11 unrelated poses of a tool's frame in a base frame.
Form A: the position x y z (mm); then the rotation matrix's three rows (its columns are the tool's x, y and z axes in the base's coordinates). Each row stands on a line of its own.
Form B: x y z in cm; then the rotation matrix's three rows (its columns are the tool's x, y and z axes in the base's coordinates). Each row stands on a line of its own. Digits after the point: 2 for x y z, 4 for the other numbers.
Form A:
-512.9, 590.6, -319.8
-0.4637, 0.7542, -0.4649
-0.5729, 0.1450, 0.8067
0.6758, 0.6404, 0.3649
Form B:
-51.29, 59.06, -31.98
-0.4637, 0.7542, -0.4649
-0.5729, 0.1450, 0.8067
0.6758, 0.6404, 0.3649

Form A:
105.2, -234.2, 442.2
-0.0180, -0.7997, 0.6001
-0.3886, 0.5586, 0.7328
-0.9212, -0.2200, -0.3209
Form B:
10.52, -23.42, 44.22
-0.0180, -0.7997, 0.6001
-0.3886, 0.5586, 0.7328
-0.9212, -0.2200, -0.3209

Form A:
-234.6, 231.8, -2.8
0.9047, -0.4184, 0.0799
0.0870, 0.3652, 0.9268
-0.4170, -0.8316, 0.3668
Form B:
-23.46, 23.18, -0.28
0.9047, -0.4184, 0.0799
0.0870, 0.3652, 0.9268
-0.4170, -0.8316, 0.3668

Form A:
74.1, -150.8, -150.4
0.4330, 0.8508, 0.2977
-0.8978, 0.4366, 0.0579
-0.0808, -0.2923, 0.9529
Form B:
7.41, -15.08, -15.04
0.4330, 0.8508, 0.2977
-0.8978, 0.4366, 0.0579
-0.0808, -0.2923, 0.9529

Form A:
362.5, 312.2, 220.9
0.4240, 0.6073, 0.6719
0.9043, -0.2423, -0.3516
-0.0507, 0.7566, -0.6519
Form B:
36.25, 31.22, 22.09
0.4240, 0.6073, 0.6719
0.9043, -0.2423, -0.3516
-0.0507, 0.7566, -0.6519

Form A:
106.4, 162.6, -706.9
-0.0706, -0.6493, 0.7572
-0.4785, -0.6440, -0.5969
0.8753, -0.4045, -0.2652
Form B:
10.64, 16.26, -70.69
-0.0706, -0.6493, 0.7572
-0.4785, -0.6440, -0.5969
0.8753, -0.4045, -0.2652

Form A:
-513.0, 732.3, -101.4
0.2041, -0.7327, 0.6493
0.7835, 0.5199, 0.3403
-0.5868, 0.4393, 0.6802
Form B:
-51.30, 73.23, -10.14
0.2041, -0.7327, 0.6493
0.7835, 0.5199, 0.3403
-0.5868, 0.4393, 0.6802

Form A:
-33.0, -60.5, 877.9
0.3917, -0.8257, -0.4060
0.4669, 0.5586, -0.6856
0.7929, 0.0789, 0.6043
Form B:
-3.30, -6.05, 87.79
0.3917, -0.8257, -0.4060
0.4669, 0.5586, -0.6856
0.7929, 0.0789, 0.6043

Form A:
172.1, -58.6, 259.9
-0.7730, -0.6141, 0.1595
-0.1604, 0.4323, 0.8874
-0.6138, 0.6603, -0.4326
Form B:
17.21, -5.86, 25.99
-0.7730, -0.6141, 0.1595
-0.1604, 0.4323, 0.8874
-0.6138, 0.6603, -0.4326

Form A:
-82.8, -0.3, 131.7
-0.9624, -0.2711, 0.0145
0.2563, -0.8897, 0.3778
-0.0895, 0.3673, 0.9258
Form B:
-8.28, -0.03, 13.17
-0.9624, -0.2711, 0.0145
0.2563, -0.8897, 0.3778
-0.0895, 0.3673, 0.9258

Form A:
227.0, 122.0, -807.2
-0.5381, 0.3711, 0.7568
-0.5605, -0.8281, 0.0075
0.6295, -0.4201, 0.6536
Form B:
22.70, 12.20, -80.72
-0.5381, 0.3711, 0.7568
-0.5605, -0.8281, 0.0075
0.6295, -0.4201, 0.6536

